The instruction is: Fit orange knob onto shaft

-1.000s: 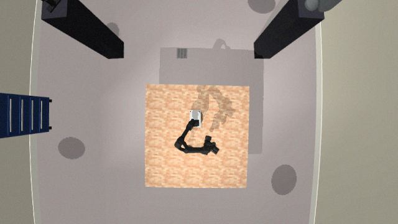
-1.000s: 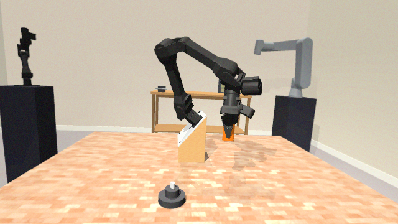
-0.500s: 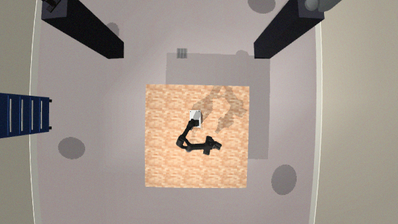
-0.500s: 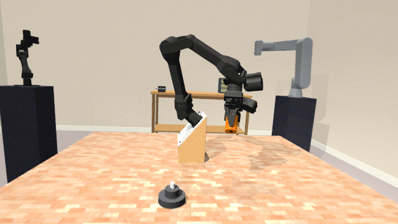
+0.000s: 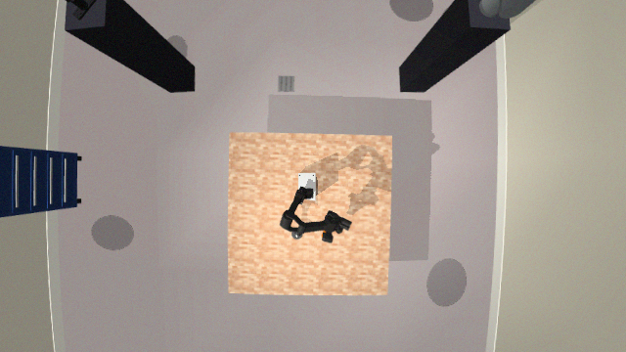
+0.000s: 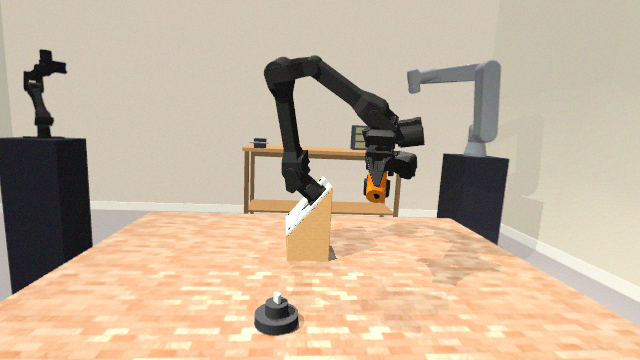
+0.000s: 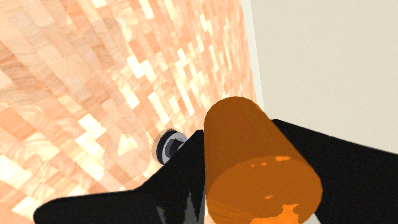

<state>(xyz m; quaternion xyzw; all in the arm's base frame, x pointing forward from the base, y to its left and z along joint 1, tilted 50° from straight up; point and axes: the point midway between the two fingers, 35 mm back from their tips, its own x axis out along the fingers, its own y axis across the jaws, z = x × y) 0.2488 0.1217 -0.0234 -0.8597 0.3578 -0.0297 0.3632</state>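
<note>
The orange knob is 30 mm behind my gripper tip, 20 mm above it and 10 mm to the left of it. Also, from my gripper tip: round pedestal: 210 mm below, 200 mm to the right, 70 mm ahead.
</note>
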